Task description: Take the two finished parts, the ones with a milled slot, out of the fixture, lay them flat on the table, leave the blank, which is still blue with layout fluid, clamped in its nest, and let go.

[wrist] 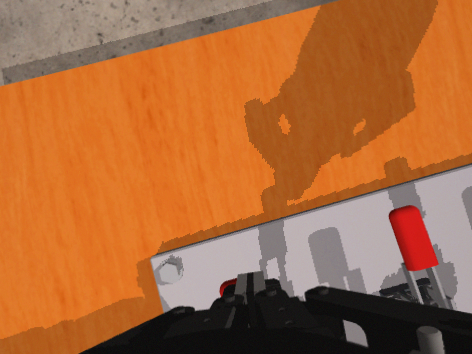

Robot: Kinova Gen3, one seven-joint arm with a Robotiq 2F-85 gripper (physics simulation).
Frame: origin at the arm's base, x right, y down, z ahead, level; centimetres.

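Seen in the pictures: gripper, fingertip midpoint: (253,291).
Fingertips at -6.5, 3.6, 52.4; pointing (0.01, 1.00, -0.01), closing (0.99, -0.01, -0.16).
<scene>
Offsets run from my fingertips to a thing's top centre, as dx, dy, dz. "*": to the spot under its first point. Level surfaces: height alone.
The fixture's light grey base plate @[* -3.8, +6.6, +1.0] (200,265) shows at the lower right, with its corner and a bolt head near the left end. A clamp with a red handle @[* +10.0, +2.4, -0.6] (414,237) stands on it at the right, its metal links running down behind my gripper. Part of a second red handle (228,287) shows just left of my fingertips and is mostly hidden by them. My gripper (253,291) is shut with nothing between the fingers, over the plate near its corner. The finished parts and the blue blank do not show in this view.
The orange wooden table @[dy +8.1] (100,165) runs beyond the plate, with the arm's dark shadow across it. The table's edge crosses the upper part of the view, with a grey speckled floor (125,25) beyond. A bolt head @[* -5.9, +5.9, +1.3] (169,273) sits at the plate's corner.
</scene>
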